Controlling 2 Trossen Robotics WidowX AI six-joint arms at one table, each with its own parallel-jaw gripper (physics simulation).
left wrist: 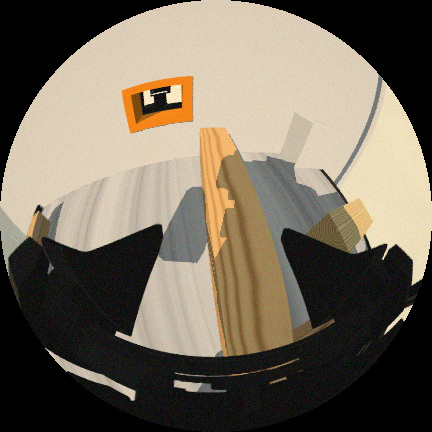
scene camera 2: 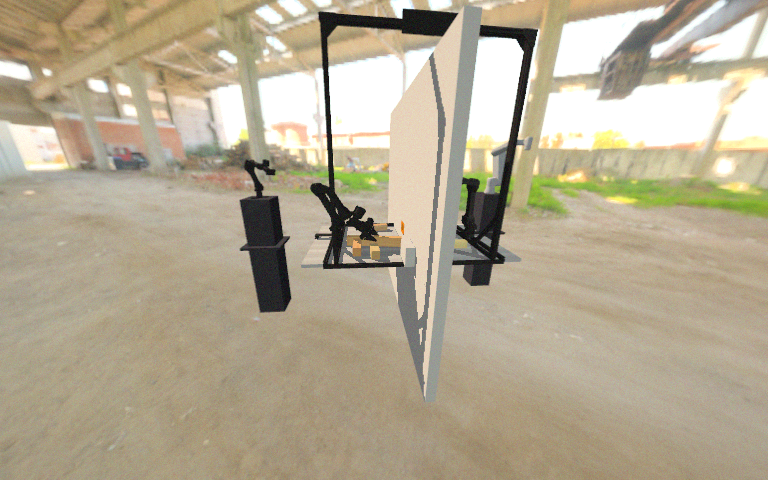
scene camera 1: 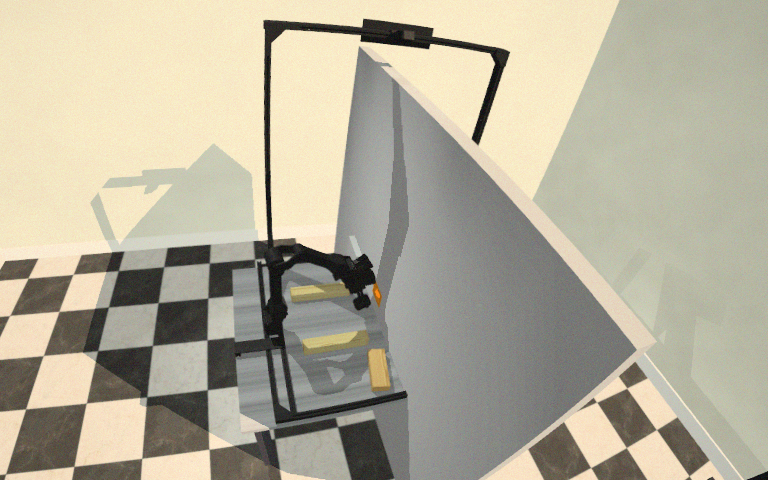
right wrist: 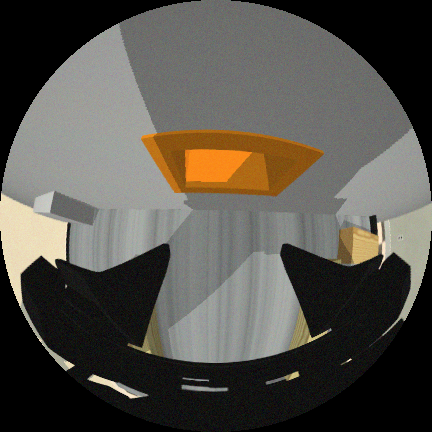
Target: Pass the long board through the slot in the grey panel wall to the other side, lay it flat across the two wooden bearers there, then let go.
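Places are measured from the left arm's base along level axes (x ahead, y left, z up), in centimetres.
Where they show: left gripper, fingertip midpoint: (left wrist: 224, 232) (scene camera 2: 377, 238); right gripper, fingertip midpoint: (left wrist: 163, 106) (right wrist: 227, 250); right arm's base, link origin: (left wrist: 160, 105) (scene camera 2: 468, 236) (scene camera 1: 272, 328).
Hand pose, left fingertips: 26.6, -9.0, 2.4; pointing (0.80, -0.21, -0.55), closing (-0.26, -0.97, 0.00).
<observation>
Each offset is from my left fingertips to the top centre of the thing, as dx, dy, dz. "pt": to the spot under its first point.
The long board @[-2.3, -0.4, +1.6] (scene camera 2: 387, 241) (left wrist: 250, 260) lies on the left gripper's side of the grey panel wall (scene camera 1: 481, 254) (scene camera 2: 419, 141). In the left wrist view its far end is below and right of the orange-framed slot @[pt +20.8, +3.2, +3.6] (scene camera 1: 377, 294) (scene camera 2: 402, 227) (left wrist: 187, 100) (right wrist: 215, 140). My left gripper (scene camera 2: 372, 236) (left wrist: 224, 232) is open above the board, which shows between the fingertips without being gripped. My right gripper (scene camera 1: 370, 281) (right wrist: 227, 250) is open and empty, near the slot on the other side. Two wooden bearers @[+42.9, -6.7, +0.1] (scene camera 1: 320, 292) @[+41.9, +19.7, +0.1] (scene camera 1: 335, 342) lie there, partly hidden by fingers in the right wrist view.
A short block @[+29.0, +34.3, -0.5] (scene camera 1: 378, 370) (right wrist: 364, 246) lies beside the wall on the bearers' side. On the board's side, two short blocks @[-12.9, -9.5, +0.7] (scene camera 2: 356, 247) @[-3.0, -16.8, +0.7] (scene camera 2: 374, 252) lie in front of the board and another block @[+1.9, +33.9, +0.1] (scene camera 2: 380, 226) behind. A grey block @[pt +23.4, -24.9, +5.7] (scene camera 1: 355, 246) (right wrist: 75, 210) juts from the wall.
</observation>
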